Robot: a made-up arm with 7 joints. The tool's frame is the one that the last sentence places.
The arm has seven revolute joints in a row. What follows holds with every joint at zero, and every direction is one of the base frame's.
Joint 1 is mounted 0.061 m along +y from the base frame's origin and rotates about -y.
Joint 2 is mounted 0.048 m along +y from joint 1 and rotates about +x.
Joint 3 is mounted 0.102 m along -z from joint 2 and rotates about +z.
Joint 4 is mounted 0.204 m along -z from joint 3 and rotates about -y.
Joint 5 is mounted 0.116 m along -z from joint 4 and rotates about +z.
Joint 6 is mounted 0.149 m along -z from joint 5 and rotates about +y.
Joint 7 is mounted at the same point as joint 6 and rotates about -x.
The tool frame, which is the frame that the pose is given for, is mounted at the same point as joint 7; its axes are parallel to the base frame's.
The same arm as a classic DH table. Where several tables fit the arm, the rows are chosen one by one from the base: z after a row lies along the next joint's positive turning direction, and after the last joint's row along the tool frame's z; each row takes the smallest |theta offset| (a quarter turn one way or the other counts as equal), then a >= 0, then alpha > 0; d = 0 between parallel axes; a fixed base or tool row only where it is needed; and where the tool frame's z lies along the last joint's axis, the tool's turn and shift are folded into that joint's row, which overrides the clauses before.
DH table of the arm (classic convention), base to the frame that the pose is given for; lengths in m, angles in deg. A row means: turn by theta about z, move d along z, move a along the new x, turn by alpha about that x. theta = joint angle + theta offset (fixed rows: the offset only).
base (fixed): theta_offset 0  d 0  a 0  alpha 90
joint 1: theta_offset 90  d -0.109  a 0  alpha 90
joint 2: theta_offset 90  d 0  a 0  alpha 90
joint 3: theta_offset 90  d -0.306  a 0  alpha 90
joint 4: theta_offset 0  d 0  a 0  alpha -90
joint 5: theta_offset 0  d -0.265  a 0  alpha -90
joint 6: theta_offset -90  d 0  a 0  alpha 90
joint 7: theta_offset 90  d 0  a 0  alpha 90
tool (fixed): theta_offset -90  d 0  a 0  alpha 0

